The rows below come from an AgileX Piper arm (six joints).
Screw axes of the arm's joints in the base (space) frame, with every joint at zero. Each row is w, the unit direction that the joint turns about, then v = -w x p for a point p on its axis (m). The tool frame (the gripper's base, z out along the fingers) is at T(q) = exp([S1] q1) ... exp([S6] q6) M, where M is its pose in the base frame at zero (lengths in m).
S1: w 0 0 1 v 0 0 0
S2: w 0 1 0 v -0.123 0 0
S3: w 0 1 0 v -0.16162 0 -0.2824
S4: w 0.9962 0 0.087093 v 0 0.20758 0
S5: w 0 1 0 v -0.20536 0 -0.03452
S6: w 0.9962 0 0.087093 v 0 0.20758 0
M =
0.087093 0 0.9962 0.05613
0 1 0 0
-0.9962 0 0.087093 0.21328
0 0 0 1
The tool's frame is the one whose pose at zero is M.
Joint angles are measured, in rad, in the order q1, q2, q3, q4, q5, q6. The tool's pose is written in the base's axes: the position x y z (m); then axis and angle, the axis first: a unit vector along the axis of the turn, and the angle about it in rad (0 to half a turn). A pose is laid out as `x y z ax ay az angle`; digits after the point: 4 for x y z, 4 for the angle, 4 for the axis.
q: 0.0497, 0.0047, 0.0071, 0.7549, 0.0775, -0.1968
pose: 0.0567 0.0077 0.2055 0.2132 0.9255 0.3129 1.6585
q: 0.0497, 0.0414, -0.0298, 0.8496, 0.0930, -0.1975
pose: 0.0582 0.0092 0.2154 0.2446 0.9022 0.3553 1.6996
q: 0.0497, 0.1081, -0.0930, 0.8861, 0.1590, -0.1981
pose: 0.0616 0.0142 0.2292 0.2350 0.8968 0.3747 1.7689
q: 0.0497, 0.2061, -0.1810, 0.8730, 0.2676, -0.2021
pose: 0.0679 0.0218 0.2461 0.1938 0.9074 0.3730 1.8640
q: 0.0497, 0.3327, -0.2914, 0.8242, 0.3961, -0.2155
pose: 0.0787 0.0297 0.2652 0.1356 0.9261 0.3521 1.9736
